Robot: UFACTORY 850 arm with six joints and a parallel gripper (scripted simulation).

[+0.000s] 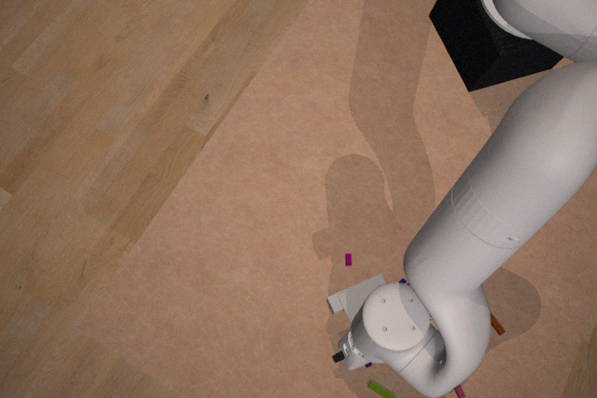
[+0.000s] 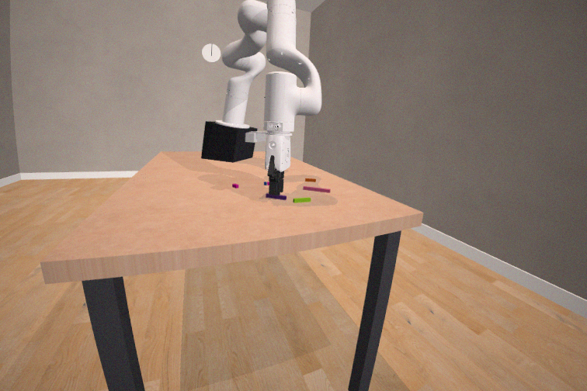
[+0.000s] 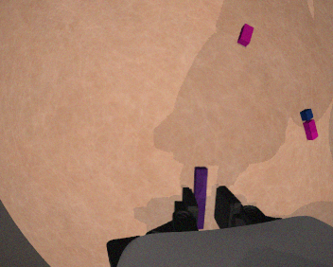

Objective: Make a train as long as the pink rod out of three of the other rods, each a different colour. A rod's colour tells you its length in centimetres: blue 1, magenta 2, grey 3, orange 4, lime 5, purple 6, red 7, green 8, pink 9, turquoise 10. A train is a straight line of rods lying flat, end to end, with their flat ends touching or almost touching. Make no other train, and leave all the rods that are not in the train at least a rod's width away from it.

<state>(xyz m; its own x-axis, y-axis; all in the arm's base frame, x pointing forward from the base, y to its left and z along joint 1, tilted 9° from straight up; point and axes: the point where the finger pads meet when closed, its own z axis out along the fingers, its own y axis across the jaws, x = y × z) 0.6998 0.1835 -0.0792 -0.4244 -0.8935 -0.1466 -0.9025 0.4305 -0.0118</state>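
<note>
The purple rod lies 30 mm below my hand. From my hand the other things lie so: lime rod (70 mm to the left, 30 mm below, 30 mm ahead); blue rod (140 mm behind, 30 mm below, 20 mm to the right); pink rod (140 mm to the left, 70 mm behind, 30 mm below).
</note>
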